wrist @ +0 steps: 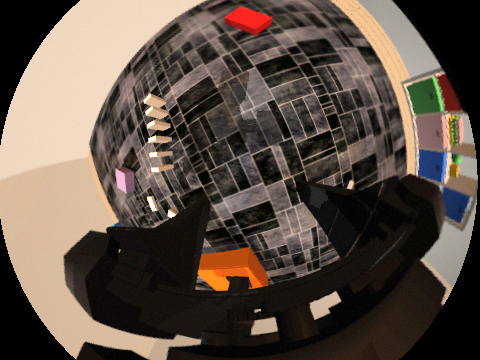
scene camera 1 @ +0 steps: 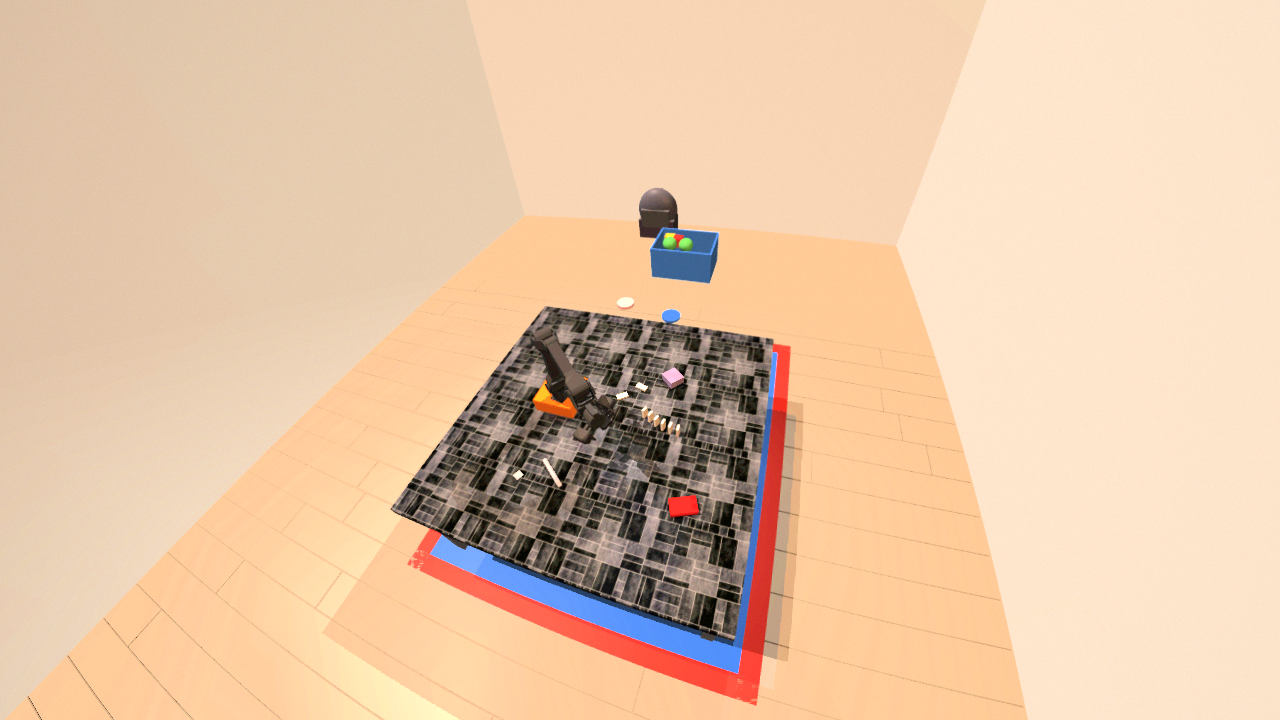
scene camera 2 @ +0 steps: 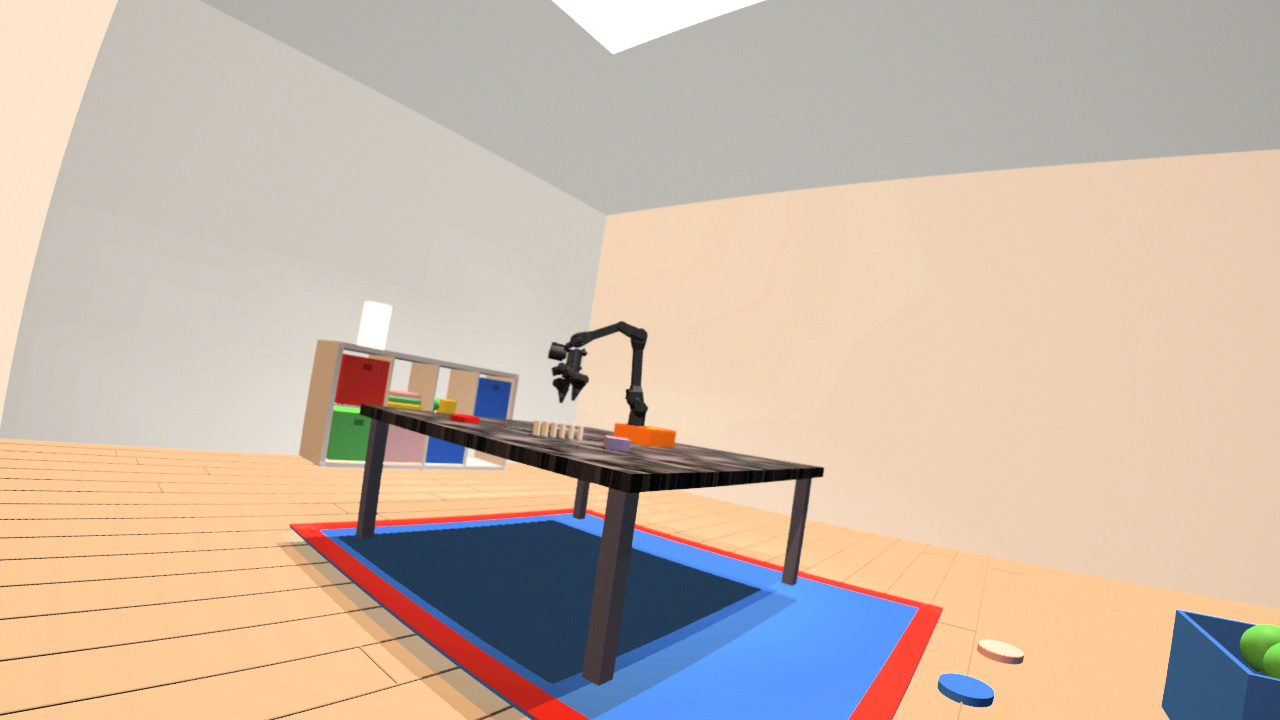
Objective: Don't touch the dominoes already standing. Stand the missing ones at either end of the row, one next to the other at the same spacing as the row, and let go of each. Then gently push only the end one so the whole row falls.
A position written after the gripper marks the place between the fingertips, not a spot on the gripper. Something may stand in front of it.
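Observation:
Open and holding nothing, the gripper [scene camera 2: 566,401] is visible in scene camera 2, and the wrist view shows the gripper too [wrist: 253,193].

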